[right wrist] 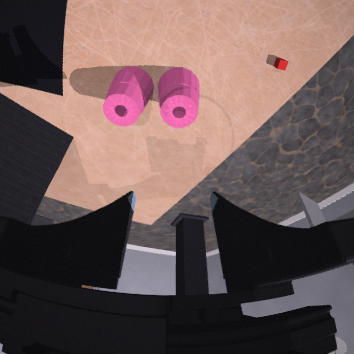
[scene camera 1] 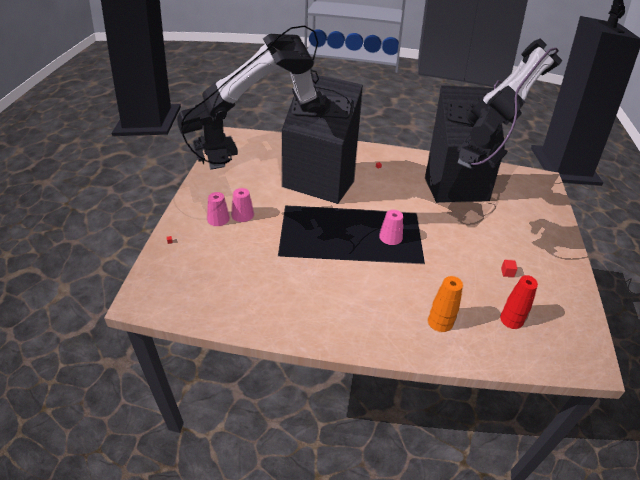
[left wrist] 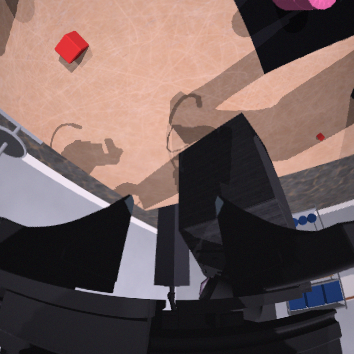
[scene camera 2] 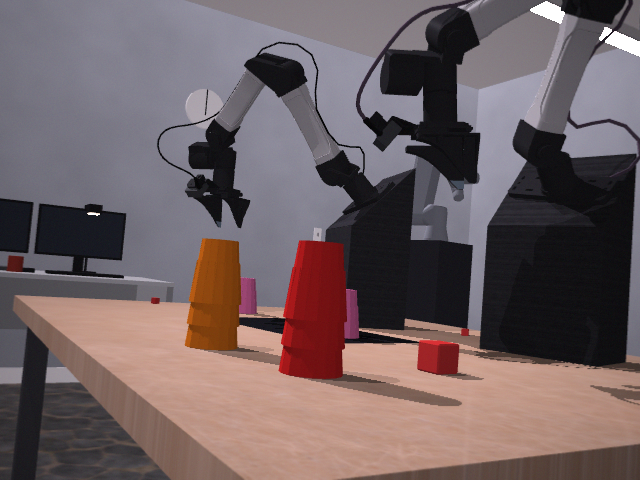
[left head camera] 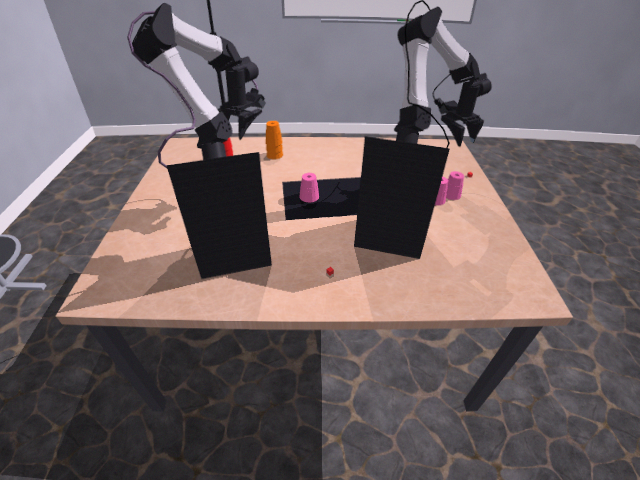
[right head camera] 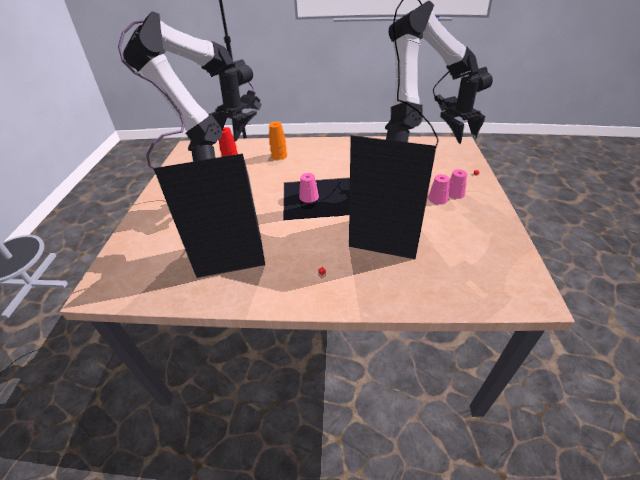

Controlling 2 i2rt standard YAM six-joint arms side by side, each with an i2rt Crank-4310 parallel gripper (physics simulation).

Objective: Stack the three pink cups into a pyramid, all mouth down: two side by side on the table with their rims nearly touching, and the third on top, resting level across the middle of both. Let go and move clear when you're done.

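Places are measured from the left arm's base along level axes (x ahead, y left, z up), in metres.
Where they show: left gripper, fingertip midpoint: point(scene camera 1: 483, 164) point(left wrist: 174, 197) point(scene camera 2: 466, 186) point(left head camera: 231, 137) point(right head camera: 227, 139); right gripper, fingertip midpoint: point(right wrist: 172, 193) point(scene camera 2: 229, 227) point(left head camera: 465, 144) point(right head camera: 466, 141); left arm's base, link origin: point(scene camera 1: 473, 116) point(scene camera 2: 561, 189); right arm's base, link origin: point(scene camera 1: 321, 106) point(scene camera 2: 368, 200).
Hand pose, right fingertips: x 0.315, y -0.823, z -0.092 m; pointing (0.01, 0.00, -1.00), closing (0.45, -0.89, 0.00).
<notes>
Things, the pixels of their centre, and the offset from my right fingertips. Level surfaces: height alone.
- outer cup, body centre: point(right wrist: 175, 97) point(scene camera 1: 218, 208) point(right head camera: 456, 183) point(left head camera: 453, 185) dy +0.000, dx +0.004, dz -0.182 m
- third pink cup, body centre: point(scene camera 2: 343, 313) point(scene camera 1: 394, 226) point(left head camera: 308, 187) point(right head camera: 307, 187) dy +0.576, dx +0.001, dz -0.182 m
- black mat, surface height: dz -0.226 m
- orange cup stack, body centre: point(scene camera 2: 214, 271) point(scene camera 1: 448, 296) point(left head camera: 273, 132) point(right head camera: 276, 133) dy +0.722, dx +0.345, dz -0.117 m
- red cup stack, body centre: point(scene camera 2: 321, 281) point(scene camera 1: 523, 292) point(right head camera: 226, 140) dy +0.946, dx +0.303, dz -0.117 m
- red cube, body centre: point(scene camera 2: 438, 357) point(left wrist: 71, 46) point(scene camera 1: 509, 268) dy +0.959, dx +0.112, dz -0.207 m
Two pink cups stand mouth down side by side with a small gap: one cup point(right head camera: 439, 190) point(scene camera 1: 242, 205) point(right wrist: 128, 95) and an outer cup point(right head camera: 458, 184) point(scene camera 1: 217, 209) point(right wrist: 179, 96). The third pink cup point(left head camera: 309, 188) point(right head camera: 308, 188) point(scene camera 1: 391, 227) stands mouth down on the black mat point(left head camera: 294, 210) point(scene camera 1: 305, 250). My right gripper point(scene camera 2: 229, 225) point(right wrist: 172, 193) is open and empty, raised above and behind the pair in scene camera 1. My left gripper point(left wrist: 174, 197) is open and empty, high over the table by its pedestal. The pair is partly hidden by the right pedestal in the left head camera.
An orange cup stack point(scene camera 1: 445, 304) point(scene camera 2: 214, 294) and a red cup stack point(scene camera 1: 519, 303) point(scene camera 2: 314, 310) stand near the table edge in scene camera 1. A red cube point(scene camera 1: 509, 268) point(left wrist: 72, 46) lies near them. Two black pedestals point(left head camera: 222, 217) point(left head camera: 400, 198) bear the arms. Small red cubes point(scene camera 1: 169, 239) point(scene camera 1: 378, 165) lie farther off.
</notes>
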